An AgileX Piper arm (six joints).
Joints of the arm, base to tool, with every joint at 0 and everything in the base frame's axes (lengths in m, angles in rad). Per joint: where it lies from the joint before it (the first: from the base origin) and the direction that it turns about. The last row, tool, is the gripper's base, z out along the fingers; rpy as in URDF.
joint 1: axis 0 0 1 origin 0 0 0.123
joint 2: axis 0 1 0 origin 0 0 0
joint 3: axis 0 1 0 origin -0.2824 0 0.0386
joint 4: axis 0.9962 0 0.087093 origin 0.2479 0 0.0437
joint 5: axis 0 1 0 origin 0 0 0
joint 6: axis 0.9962 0 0.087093 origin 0.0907 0 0.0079
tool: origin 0 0 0 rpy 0 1.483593 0
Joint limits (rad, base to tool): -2.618..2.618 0..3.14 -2.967..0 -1.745..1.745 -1.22..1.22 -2.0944..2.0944
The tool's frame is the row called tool.
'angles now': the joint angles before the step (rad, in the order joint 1, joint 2, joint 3, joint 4, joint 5, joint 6). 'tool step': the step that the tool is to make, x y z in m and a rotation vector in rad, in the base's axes. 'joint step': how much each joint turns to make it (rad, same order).
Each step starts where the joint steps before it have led.
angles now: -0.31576, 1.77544, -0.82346, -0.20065, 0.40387, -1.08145
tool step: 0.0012, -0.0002, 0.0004, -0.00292, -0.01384, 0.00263
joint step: -0.00008, -0.00012, 0.00010, -0.00095, -0.01435, -0.00014
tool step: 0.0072, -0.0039, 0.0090, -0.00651, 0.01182, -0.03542
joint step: 0.00135, 0.00150, -0.05224, -0.02057, 0.06534, 0.04533
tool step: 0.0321, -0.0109, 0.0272, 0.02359, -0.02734, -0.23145
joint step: 0.01021, 0.04163, -0.19747, -0.02009, 0.16990, 0.23897
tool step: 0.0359, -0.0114, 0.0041, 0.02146, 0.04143, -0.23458
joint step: 0.01265, 0.12883, -0.22593, -0.02909, 0.18910, 0.23556
